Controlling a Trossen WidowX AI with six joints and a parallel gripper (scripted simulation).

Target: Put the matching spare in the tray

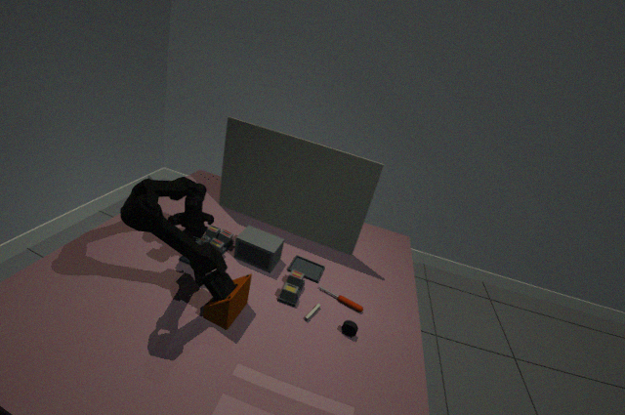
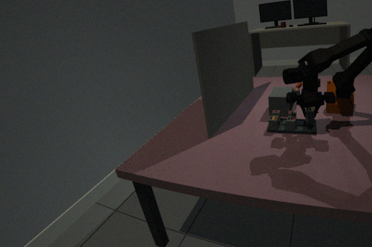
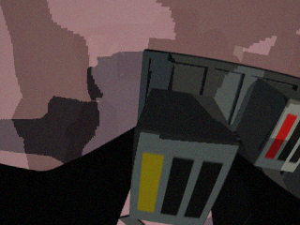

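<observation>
Right now my gripper tip is 23 cm short of the flat dark tray, 38 cm to the left of it and 6 cm above it. Round my gripper tip: grey panel: 41 cm ahead, 16 cm to the right, 17 cm above; then grey mounted unit: 16 cm ahead, 18 cm to the right, 1 cm below; then white bar: 4 cm ahead, 48 cm to the right, 5 cm below.
</observation>
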